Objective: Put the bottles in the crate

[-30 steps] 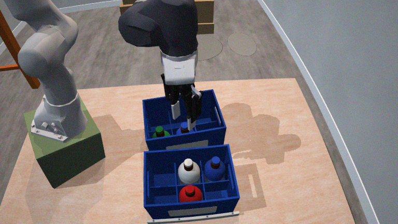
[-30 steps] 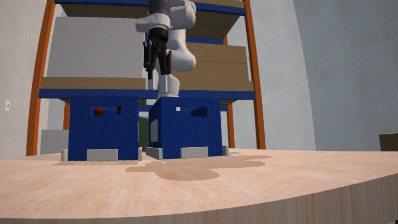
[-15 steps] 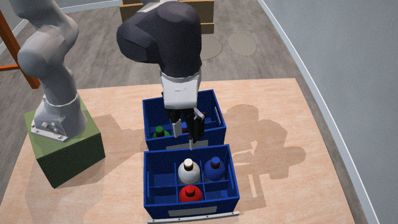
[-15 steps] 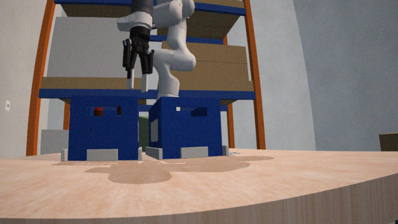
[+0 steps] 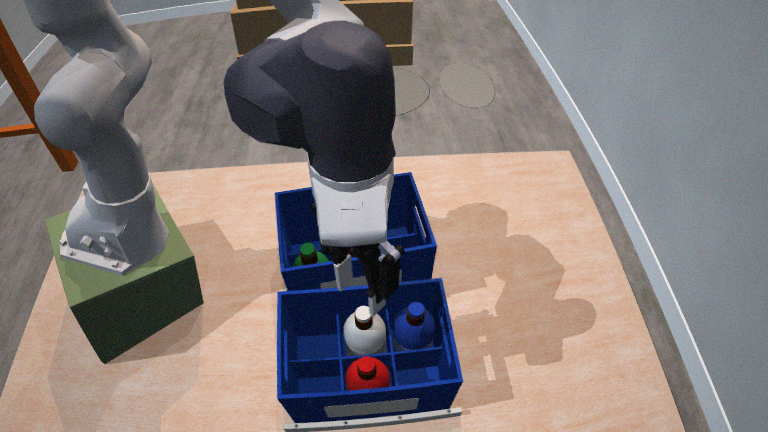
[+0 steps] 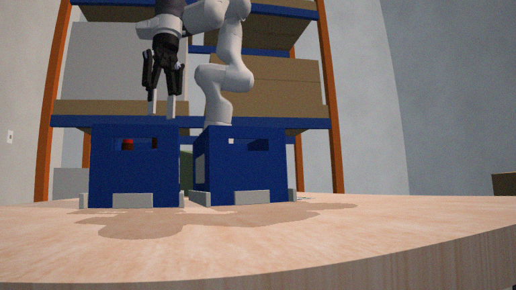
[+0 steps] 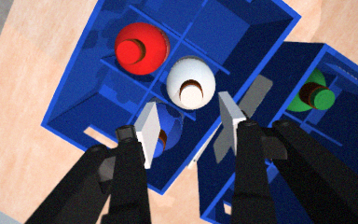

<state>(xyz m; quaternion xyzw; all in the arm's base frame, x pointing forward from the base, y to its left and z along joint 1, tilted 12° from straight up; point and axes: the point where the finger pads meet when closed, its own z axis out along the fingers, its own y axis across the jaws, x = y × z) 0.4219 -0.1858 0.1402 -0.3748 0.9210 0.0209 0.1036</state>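
Right now my hand is 170 mm above the white bottle. Round my hand: red bottle 170 mm below, 80 mm to the right; green-labelled bottle 170 mm below, 140 mm to the left, 90 mm behind; blue bottle 170 mm below, 90 mm ahead, 10 mm to the left.
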